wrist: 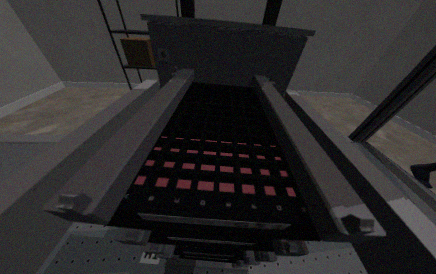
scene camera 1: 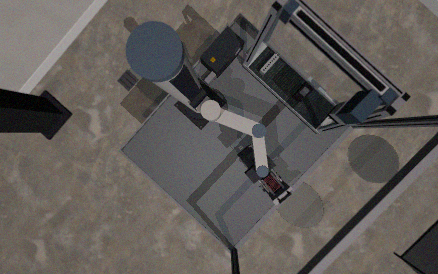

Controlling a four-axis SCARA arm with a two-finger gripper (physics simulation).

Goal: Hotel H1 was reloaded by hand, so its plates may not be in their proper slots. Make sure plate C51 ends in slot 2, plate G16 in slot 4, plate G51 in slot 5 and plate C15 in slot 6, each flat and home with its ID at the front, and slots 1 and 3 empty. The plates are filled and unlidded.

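Frame: origin at the arm's base, x right, y ahead, z up, level; metres.
Seen in the pictures: gripper, fingertip midpoint: (wrist: 221, 97) (scene camera 1: 274, 186).
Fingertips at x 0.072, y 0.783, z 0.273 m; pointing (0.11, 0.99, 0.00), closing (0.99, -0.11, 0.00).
Offsets run from my fingertips to a thing's middle. "pt": to the spot under its first point.
My gripper (scene camera 1: 272, 183) (wrist: 221, 97) is shut on plate G51 {dz -0.009, dx -0.003, dy -0.024 m} (scene camera 1: 273, 180) (wrist: 205, 186), a dark plate with pink-filled wells. The plate is level, between the side rails of hotel H1 {dz -0.087, dx +0.009, dy +0.006 m} (scene camera 1: 286, 194) (wrist: 220, 55), with the lettered edge towards the wrist camera. Its front ID strip is too dark to read now. The hotel's back panel rises behind it, and the H1 tag {dz -0.260, dx -0.106, dy -0.067 m} (wrist: 149, 258) shows low in front. Dark plate-like edges show below the held plate; their IDs are hidden. The held plate's exact slot and whether it touches supports cannot be told.
A black nest-like part {pt dz -0.200, dx -0.020, dy -0.223 m} (scene camera 1: 247, 156) lies beside the hotel under the arm. A dark box device {pt dz -0.145, dx -0.473, dy -0.901 m} (scene camera 1: 222, 49) with a yellow mark stands near the arm's base column (scene camera 1: 154, 50). A framed instrument holds a white rack {pt dz -0.166, dx -0.646, dy -0.579 m} (scene camera 1: 270, 62). A dark frame bar (wrist: 400, 95) crosses the right of the wrist view.
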